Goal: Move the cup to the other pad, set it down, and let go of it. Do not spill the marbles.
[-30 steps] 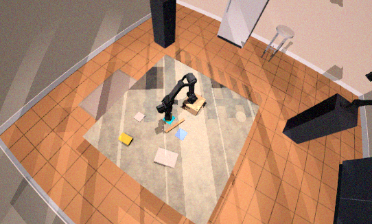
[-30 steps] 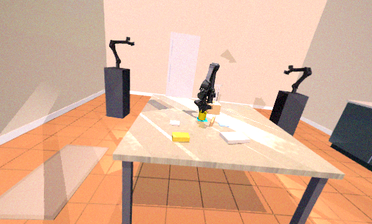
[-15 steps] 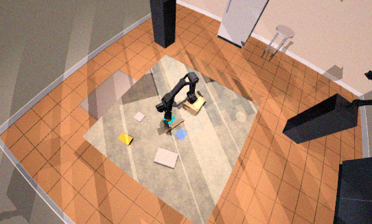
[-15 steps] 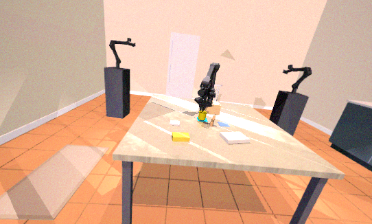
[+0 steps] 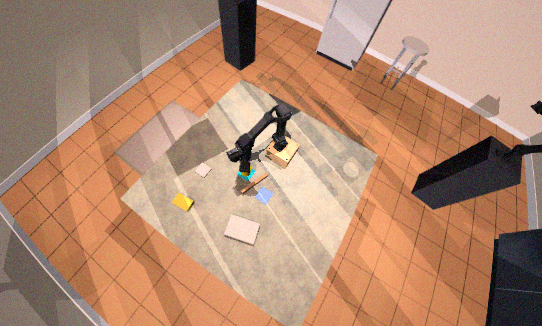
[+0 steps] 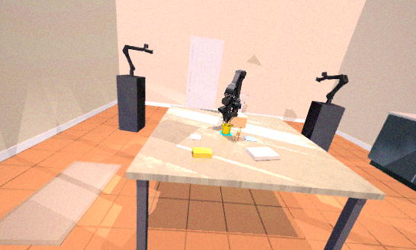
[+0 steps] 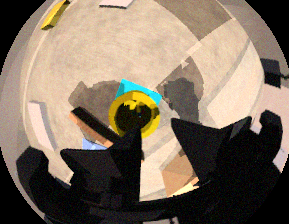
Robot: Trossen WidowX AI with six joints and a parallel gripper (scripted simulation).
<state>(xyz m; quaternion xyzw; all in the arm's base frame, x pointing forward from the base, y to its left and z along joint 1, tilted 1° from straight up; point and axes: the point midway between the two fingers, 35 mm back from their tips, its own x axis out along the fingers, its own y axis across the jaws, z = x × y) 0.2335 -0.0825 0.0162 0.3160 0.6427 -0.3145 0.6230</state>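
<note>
Now: the yellow cup 2 cm ahead of my gripper tip, 1 cm to the left of it and 5 cm below it. The rest, counted from my gripper tip: cyan pad 2 cm ahead, 2 cm to the left, 10 cm below; then brown wooden stick 4 cm ahead, 11 cm to the left, 8 cm below; then light blue pad 6 cm ahead, 21 cm to the left, 10 cm below.
</note>
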